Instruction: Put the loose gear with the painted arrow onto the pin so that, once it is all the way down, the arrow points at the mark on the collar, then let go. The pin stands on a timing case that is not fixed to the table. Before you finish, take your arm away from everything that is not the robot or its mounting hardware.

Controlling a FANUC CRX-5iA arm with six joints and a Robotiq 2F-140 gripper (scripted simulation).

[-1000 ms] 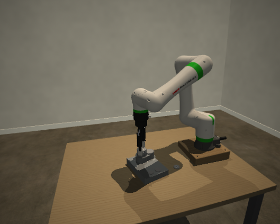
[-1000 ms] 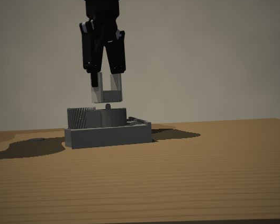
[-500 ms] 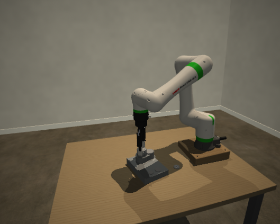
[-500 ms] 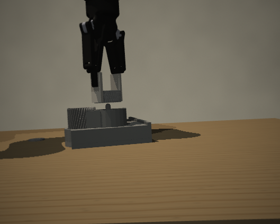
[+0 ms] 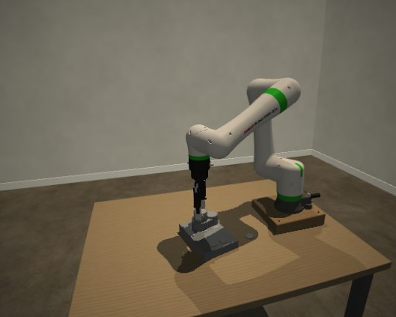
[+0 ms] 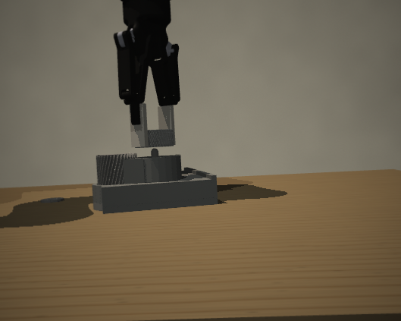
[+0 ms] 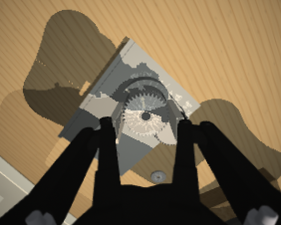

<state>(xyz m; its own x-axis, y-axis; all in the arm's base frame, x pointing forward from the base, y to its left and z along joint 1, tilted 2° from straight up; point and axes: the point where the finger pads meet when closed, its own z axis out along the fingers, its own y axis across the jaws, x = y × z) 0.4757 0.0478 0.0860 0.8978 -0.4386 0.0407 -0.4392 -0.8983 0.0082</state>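
Right now the gear is 20 mm below my hand.
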